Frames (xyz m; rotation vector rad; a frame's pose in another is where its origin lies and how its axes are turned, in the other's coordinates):
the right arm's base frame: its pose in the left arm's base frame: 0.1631 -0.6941 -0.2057 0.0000 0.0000 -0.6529
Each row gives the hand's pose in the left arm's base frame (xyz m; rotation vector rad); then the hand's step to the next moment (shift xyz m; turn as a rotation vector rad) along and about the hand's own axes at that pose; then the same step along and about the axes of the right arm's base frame.
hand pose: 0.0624 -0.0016 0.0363 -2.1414 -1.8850 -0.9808
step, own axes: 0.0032 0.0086 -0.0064 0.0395 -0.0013 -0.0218
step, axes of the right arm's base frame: 0.0058 0.0015 0.0094 -0.0211 0.0126 0.0379
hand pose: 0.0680 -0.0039 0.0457 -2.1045 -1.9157 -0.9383
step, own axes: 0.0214 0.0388 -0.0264 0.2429 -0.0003 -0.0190
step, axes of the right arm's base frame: 0.0227 0.0150 0.0438 -0.1264 0.1508 0.1437
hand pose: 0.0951 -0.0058 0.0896 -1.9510 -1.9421 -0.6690
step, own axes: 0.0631 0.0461 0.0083 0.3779 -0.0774 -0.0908
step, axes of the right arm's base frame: 0.0015 0.0722 0.0311 -0.2448 0.1606 0.2670
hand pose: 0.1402 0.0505 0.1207 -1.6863 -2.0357 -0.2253
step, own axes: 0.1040 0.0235 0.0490 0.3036 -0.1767 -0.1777
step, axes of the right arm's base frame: -0.0735 0.0914 0.0013 -0.2198 0.0233 0.3257
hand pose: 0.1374 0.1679 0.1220 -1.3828 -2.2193 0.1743
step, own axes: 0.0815 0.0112 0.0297 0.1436 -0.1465 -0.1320
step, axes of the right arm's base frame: -0.0759 0.0435 -0.0006 -0.1029 -0.0350 0.2184
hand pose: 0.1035 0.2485 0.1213 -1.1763 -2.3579 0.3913
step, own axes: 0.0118 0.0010 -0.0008 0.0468 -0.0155 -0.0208
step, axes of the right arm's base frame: -0.0102 0.0050 0.0036 -0.0367 0.0090 0.0379
